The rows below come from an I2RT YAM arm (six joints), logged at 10 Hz.
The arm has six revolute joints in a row. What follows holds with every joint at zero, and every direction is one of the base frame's. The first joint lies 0.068 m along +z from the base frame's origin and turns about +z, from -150 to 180 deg. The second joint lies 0.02 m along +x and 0.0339 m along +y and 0.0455 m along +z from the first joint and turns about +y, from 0 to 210 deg. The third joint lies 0.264 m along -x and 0.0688 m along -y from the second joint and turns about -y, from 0 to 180 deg. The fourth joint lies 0.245 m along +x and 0.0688 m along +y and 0.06 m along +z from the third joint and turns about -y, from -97 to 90 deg. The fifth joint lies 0.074 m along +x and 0.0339 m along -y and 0.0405 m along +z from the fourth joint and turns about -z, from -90 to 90 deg. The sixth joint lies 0.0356 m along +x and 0.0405 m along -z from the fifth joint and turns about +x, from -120 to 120 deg. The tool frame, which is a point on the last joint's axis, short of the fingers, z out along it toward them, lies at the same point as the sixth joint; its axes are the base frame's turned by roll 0, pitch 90 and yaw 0 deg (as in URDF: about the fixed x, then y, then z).
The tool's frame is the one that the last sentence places.
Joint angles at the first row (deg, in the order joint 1, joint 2, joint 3, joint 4, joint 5, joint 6):
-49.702, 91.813, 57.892, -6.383, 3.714, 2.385
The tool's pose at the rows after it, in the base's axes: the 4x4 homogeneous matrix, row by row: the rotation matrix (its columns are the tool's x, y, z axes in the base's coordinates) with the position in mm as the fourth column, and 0 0 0 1 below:
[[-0.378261 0.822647 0.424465 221.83], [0.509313 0.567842 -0.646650 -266.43], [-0.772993 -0.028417 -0.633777 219.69], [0 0 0 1]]
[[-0.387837 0.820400 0.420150 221.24], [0.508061 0.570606 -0.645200 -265.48], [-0.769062 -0.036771 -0.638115 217.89], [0 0 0 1]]
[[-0.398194 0.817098 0.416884 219.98], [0.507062 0.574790 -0.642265 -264.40], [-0.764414 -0.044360 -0.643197 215.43], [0 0 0 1]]
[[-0.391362 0.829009 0.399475 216.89], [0.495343 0.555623 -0.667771 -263.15], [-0.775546 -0.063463 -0.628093 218.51], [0 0 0 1]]
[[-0.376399 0.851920 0.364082 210.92], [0.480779 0.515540 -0.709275 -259.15], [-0.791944 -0.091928 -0.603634 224.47], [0 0 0 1]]
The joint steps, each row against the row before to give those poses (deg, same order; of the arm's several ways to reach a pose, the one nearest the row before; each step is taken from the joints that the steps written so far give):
0.042, -0.529, -0.804, 1.036, 1.741, -0.003
0.045, -0.043, -0.361, -0.020, 0.169, -0.438
-0.043, -0.094, -0.559, 0.082, 0.001, -0.519
-0.089, -1.006, -0.637, 0.609, 1.649, -0.190
-0.010, -2.125, -1.203, 0.507, 3.113, 0.121

